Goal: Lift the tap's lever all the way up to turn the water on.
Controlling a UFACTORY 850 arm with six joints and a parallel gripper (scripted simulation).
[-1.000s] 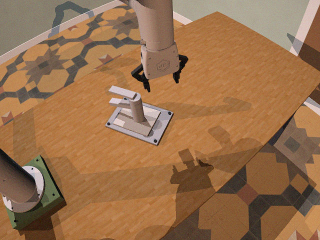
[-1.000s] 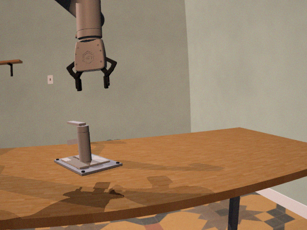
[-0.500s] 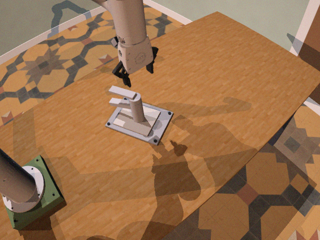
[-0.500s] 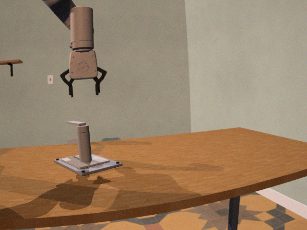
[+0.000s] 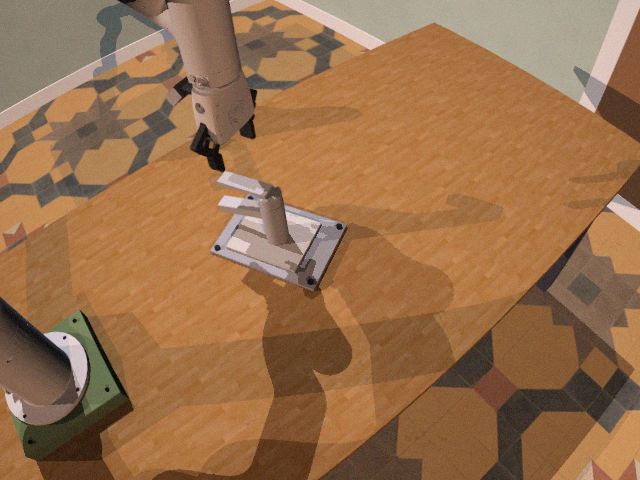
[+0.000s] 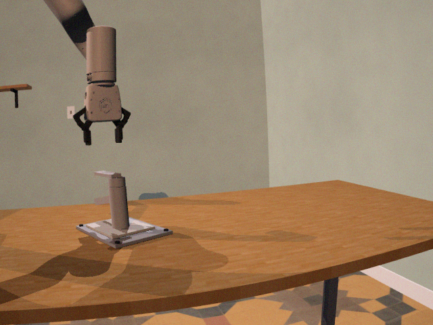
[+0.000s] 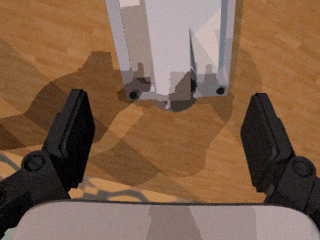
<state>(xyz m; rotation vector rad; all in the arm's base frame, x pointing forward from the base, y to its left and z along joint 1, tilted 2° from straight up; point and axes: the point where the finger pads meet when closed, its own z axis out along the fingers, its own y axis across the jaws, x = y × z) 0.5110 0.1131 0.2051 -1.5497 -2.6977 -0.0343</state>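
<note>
My hand is 10 cm above the lever, 3 cm to the left of it and 2 cm short of it. Round my hand: base plate 24 cm below, 5 cm to the right, 4 cm ahead.
</note>
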